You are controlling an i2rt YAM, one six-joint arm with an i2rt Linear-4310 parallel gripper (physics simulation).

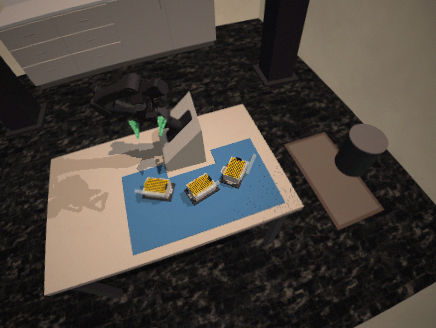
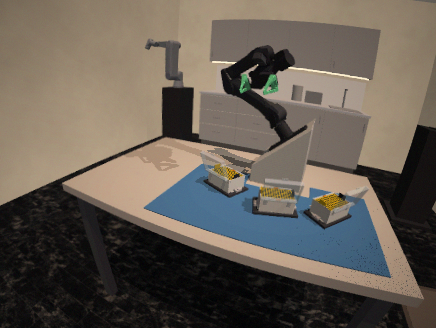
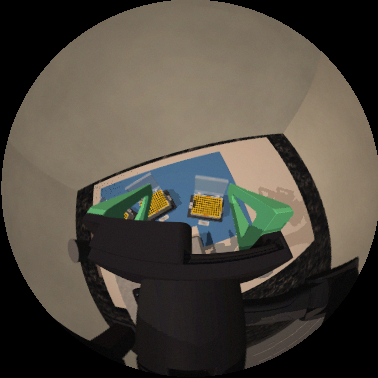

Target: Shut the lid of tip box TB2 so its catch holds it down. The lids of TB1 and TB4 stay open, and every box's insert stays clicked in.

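Places are measured from the arm's base along level axes (x ahead, y left, z up), in millimetres.
Pixels of known places: gripper, fingertip midpoint: (image 1: 149,137) (image 2: 251,92) (image 3: 189,187); arm's base at its link origin: (image 1: 179,126) (image 2: 288,138).
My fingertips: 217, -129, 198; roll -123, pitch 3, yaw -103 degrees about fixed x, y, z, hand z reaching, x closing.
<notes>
For each thing: its top centre in the pictures, then the offset to it from my fingertips, as dx, dy, dz. "pt": a spot on its surface instead. Level surfaces: height alone.
- blue mat at its surface level: dz -375
- left box at its top centre: (image 2: 226,169) (image 3: 206,204) (image 1: 155,184) +32, -58, -301
- middle box at its top centre: (image 2: 278,189) (image 3: 151,202) (image 1: 200,183) +93, +162, -301
- right box at its top centre: (image 2: 333,197) (image 1: 235,166) +47, +356, -301
- left lid at a spot on its surface: (image 2: 212,161) (image 3: 208,179) pt +113, -83, -247
- right lid at a spot on its surface: (image 2: 357,192) (image 1: 250,166) pt +111, +415, -234
- table at its surface level: dz -378
Three white tip boxes with yellow tops stand on the blue mat (image 1: 170,227) (image 2: 200,210) (image 3: 212,165): a left box (image 1: 157,187) (image 2: 226,182) (image 3: 207,206), a middle box (image 1: 201,187) (image 2: 276,203) (image 3: 159,202) and a right box (image 1: 234,171) (image 2: 330,210). All three clear lids are raised; the left lid (image 2: 212,161) (image 3: 211,184) leans outward and the right lid (image 1: 251,164) (image 2: 357,192) tilts right. The box labels are unreadable, so I cannot tell which is TB2. My gripper (image 1: 148,134) (image 2: 256,91) (image 3: 189,187) is open and empty, high above the table's back edge, well apart from the boxes.
A grey slanted panel (image 1: 186,145) (image 2: 285,160) stands behind the boxes, beside the arm's base. The table (image 1: 80,240) (image 2: 115,182) extends left of the mat. A dark round bin (image 1: 357,155) stands on the floor to the right.
</notes>
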